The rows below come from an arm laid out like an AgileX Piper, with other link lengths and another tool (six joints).
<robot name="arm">
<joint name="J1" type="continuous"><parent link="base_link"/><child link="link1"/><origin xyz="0 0 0.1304" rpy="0 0 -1.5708"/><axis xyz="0 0 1"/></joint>
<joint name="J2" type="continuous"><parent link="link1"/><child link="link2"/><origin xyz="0 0 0" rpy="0 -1.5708 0"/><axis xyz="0 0 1"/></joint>
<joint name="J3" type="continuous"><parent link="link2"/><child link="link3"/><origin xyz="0.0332 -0.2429 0" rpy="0 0 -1.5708"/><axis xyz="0 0 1"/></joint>
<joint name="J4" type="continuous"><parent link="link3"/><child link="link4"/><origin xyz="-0.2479 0.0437 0" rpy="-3.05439 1.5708 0"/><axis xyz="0 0 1"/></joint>
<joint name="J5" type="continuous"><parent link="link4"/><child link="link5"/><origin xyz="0 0 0" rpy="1.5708 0 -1.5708"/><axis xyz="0 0 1"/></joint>
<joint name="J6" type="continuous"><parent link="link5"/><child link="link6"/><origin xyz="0 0.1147 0" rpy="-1.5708 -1.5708 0"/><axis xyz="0 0 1"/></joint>
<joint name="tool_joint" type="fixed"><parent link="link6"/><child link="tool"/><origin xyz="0.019 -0.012 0.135" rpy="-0.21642 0 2.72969"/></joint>
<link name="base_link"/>
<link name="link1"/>
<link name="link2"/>
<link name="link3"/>
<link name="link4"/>
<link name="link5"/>
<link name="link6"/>
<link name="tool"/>
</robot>
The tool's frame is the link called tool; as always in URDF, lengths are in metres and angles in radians. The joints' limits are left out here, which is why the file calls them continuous.
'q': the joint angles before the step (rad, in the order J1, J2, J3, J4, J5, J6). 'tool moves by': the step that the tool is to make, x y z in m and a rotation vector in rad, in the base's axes. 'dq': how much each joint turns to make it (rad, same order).
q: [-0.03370 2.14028 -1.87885 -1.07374 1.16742 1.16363]
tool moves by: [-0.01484 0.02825 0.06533 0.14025 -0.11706 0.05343]
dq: [0.00286 -0.20367 0.00005 0.18668 -0.00003 -0.11871]
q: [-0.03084 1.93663 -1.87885 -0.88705 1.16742 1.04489]
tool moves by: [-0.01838 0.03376 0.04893 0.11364 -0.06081 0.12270]
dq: [-0.00234 -0.16941 -0.00001 0.19673 0.00002 -0.17134]
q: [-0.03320 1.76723 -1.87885 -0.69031 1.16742 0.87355]
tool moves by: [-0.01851 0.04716 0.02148 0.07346 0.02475 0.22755]
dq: [-0.00002 -0.12971 0.02522 0.23103 -0.00002 -0.26230]
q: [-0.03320 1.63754 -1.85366 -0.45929 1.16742 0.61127]
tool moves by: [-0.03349 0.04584 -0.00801 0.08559 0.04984 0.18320]
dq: [0.00001 -0.14780 0.14458 0.20355 0.00000 -0.17348]
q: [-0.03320 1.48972 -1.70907 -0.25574 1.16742 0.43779]
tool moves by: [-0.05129 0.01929 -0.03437 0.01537 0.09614 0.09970]
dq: [0.00002 -0.17295 0.24920 0.07879 0.00001 -0.10336]
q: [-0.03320 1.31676 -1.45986 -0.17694 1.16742 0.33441]
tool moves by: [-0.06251 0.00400 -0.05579 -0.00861 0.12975 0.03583]
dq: [-0.00001 -0.18172 0.30460 0.00954 0.00001 -0.04136]
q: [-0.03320 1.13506 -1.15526 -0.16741 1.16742 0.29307]
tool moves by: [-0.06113 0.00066 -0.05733 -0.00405 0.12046 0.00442]
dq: [0.00003 -0.16678 0.28621 -0.00576 0.00001 -0.00526]
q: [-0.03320 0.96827 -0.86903 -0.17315 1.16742 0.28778]
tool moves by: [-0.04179 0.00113 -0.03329 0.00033 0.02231 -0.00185]
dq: [-0.00001 -0.17804 0.21132 -0.00197 -0.01048 0.00406]
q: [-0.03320 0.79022 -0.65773 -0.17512 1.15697 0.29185]
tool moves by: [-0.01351 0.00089 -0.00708 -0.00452 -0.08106 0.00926]
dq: [-0.00007 -0.17322 0.11908 0.00003 -0.02823 -0.00488]
